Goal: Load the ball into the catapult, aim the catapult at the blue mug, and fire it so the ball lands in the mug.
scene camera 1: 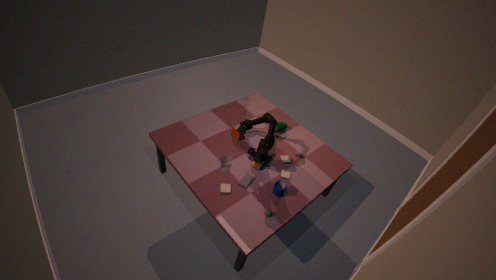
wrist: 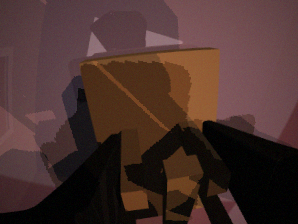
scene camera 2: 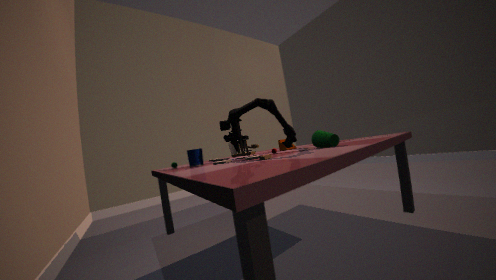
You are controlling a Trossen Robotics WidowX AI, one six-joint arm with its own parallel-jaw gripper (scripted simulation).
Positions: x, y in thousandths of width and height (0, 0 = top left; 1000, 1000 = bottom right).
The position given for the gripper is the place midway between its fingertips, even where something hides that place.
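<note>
Seen from the wrist, the gripper (wrist: 545, 600) shares the view with a catapult (wrist: 525, 458).
</note>
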